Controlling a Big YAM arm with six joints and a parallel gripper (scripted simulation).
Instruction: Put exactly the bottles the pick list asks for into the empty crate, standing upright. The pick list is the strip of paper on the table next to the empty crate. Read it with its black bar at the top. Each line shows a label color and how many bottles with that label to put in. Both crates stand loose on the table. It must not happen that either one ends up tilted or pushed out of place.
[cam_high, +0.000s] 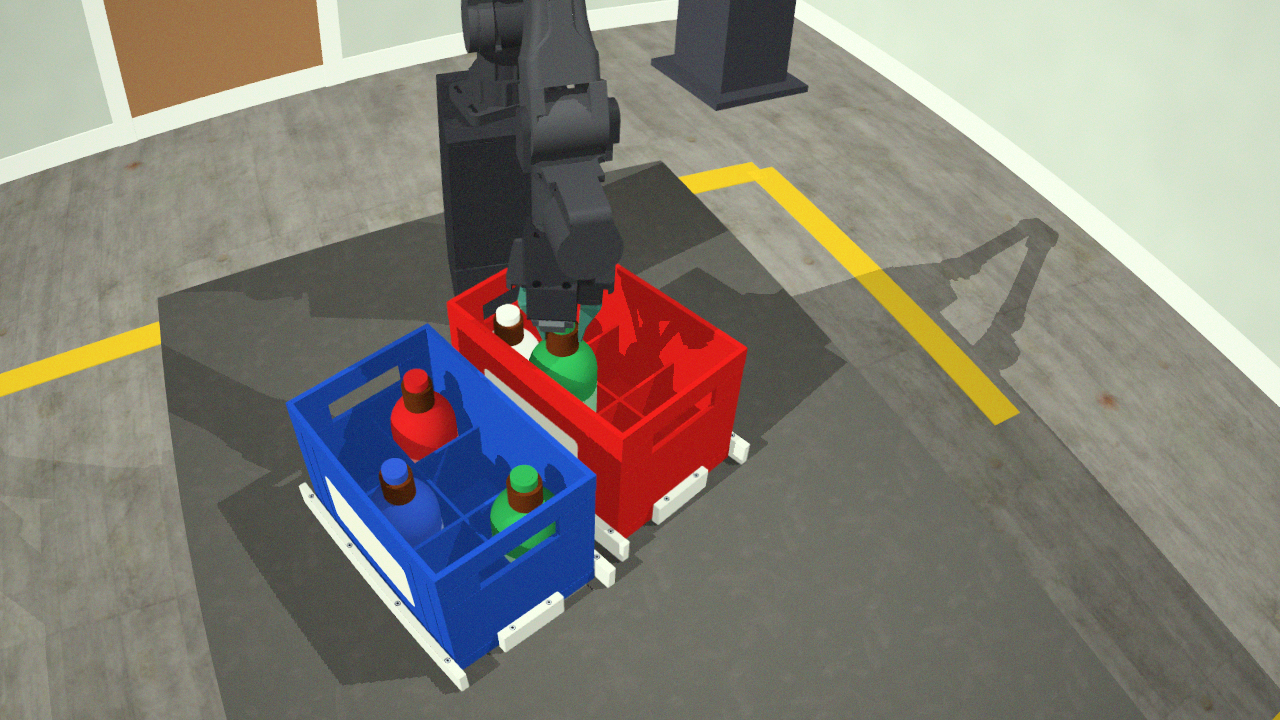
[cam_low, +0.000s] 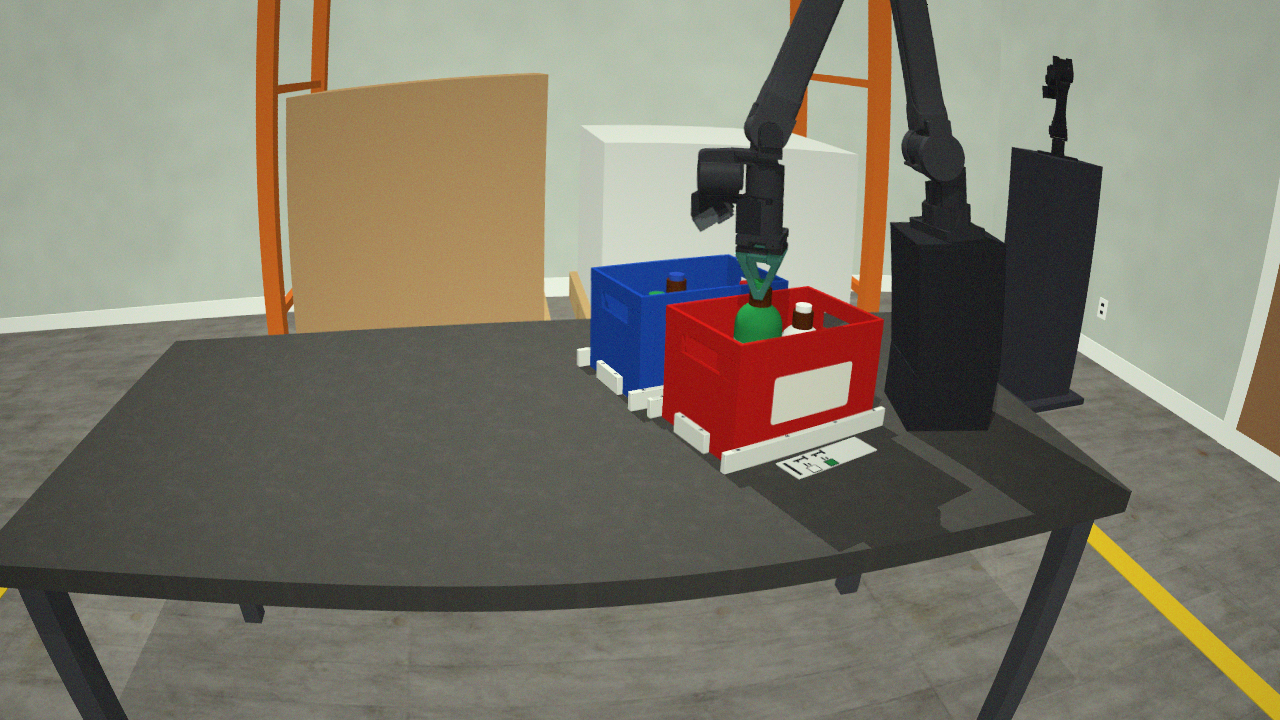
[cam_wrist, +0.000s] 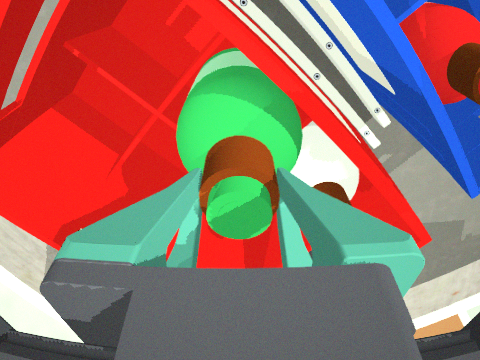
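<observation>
The green bottle lies 60 mm below my hand. Round my hand: red bottle 150 mm to the right, 110 mm below, 40 mm behind; then white-label bottle 110 mm below, 90 mm behind, 20 mm to the right; then red crate 110 mm below, 40 mm to the left, 10 mm behind.
</observation>
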